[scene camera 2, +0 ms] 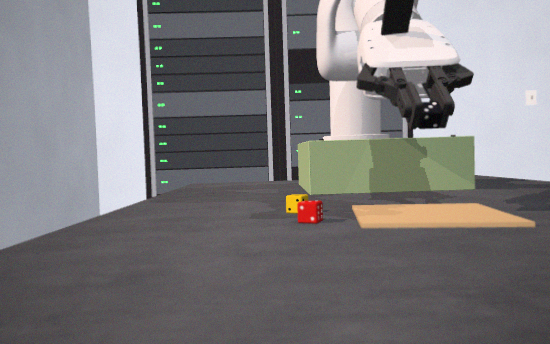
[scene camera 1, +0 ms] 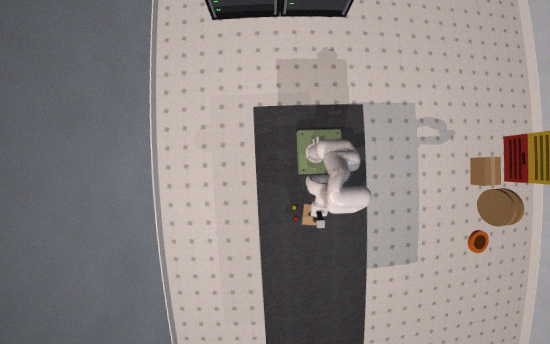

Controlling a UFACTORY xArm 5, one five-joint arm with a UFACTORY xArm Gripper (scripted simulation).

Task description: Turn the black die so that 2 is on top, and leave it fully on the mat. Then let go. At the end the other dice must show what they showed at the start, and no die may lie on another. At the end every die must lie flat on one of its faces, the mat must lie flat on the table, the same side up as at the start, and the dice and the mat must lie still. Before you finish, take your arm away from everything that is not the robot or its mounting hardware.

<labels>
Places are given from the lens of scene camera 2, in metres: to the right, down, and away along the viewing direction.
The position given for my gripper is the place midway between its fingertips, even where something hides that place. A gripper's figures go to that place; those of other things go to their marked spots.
my gripper (scene camera 2: 431, 117): 0.15, -0.05, 0.43
tan mat (scene camera 2: 409, 215): 0.13, 0.04, 0.43
</labels>
